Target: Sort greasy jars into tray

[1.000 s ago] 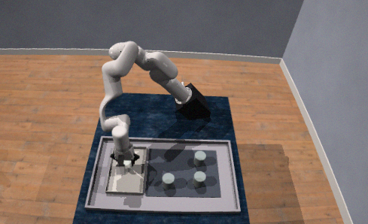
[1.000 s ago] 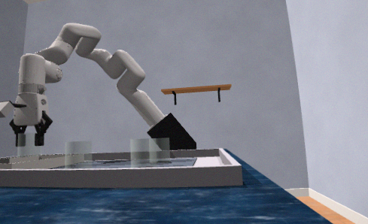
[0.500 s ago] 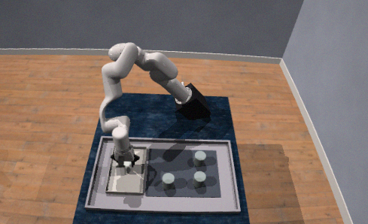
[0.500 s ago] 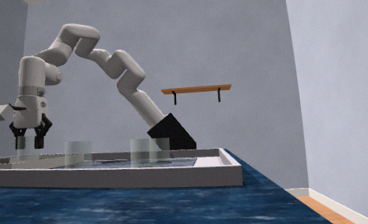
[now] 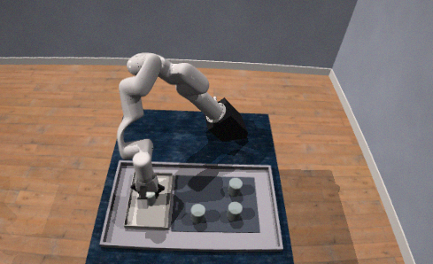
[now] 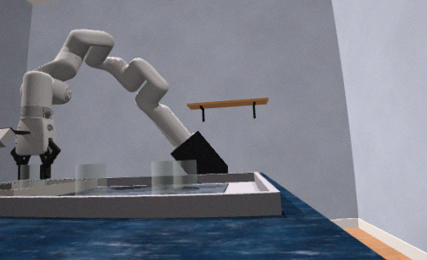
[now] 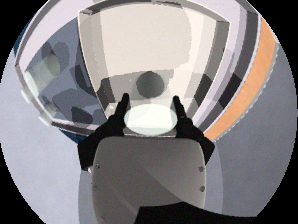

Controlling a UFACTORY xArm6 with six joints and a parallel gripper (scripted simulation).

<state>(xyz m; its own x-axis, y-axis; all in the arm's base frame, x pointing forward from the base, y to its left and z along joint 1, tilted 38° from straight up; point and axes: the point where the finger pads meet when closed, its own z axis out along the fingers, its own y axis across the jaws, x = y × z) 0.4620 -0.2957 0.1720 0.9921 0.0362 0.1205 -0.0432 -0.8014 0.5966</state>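
The pale tray is 50 mm below my hand. Also, from my hand: dark drying mat: 20 mm ahead, 320 mm to the left, 60 mm below.
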